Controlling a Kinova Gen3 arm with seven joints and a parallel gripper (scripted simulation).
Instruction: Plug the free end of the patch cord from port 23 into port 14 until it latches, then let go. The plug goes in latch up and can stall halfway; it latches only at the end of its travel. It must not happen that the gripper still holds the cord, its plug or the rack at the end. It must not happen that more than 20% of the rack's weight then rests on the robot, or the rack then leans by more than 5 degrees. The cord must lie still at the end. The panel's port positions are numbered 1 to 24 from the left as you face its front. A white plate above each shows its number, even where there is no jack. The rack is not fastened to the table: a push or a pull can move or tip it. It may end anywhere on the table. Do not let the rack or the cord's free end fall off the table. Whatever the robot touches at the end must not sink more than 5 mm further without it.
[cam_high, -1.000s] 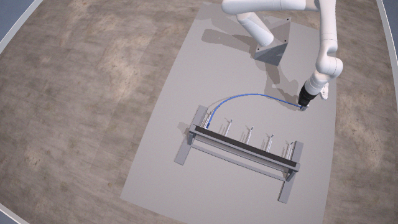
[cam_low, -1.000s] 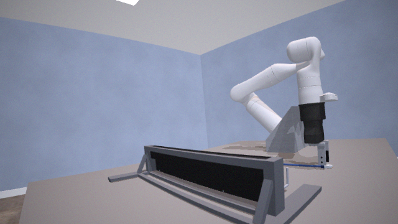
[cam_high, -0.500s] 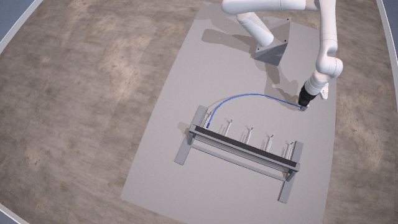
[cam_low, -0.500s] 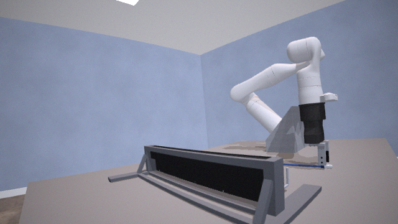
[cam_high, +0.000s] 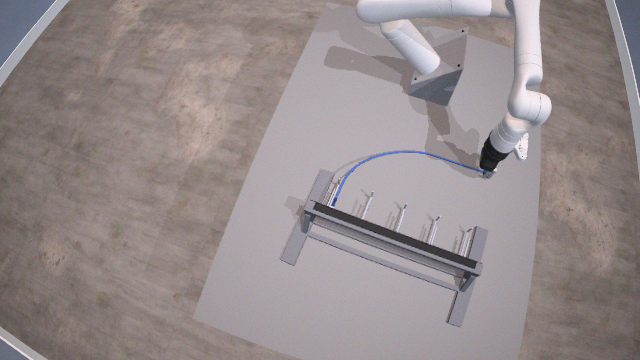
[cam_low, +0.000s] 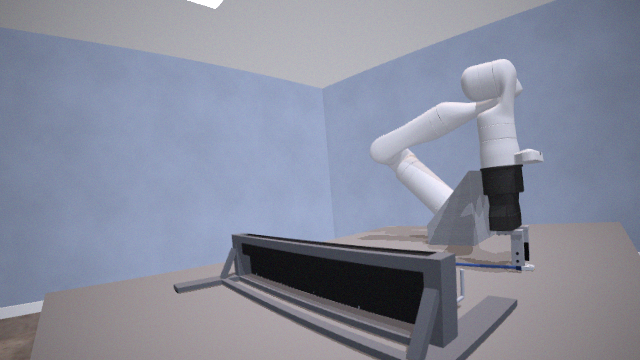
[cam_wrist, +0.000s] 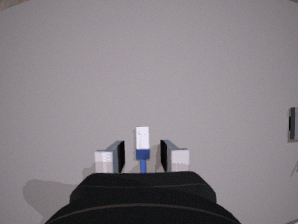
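Now: hand 2 cm above the plug and 1 cm to the right of it.
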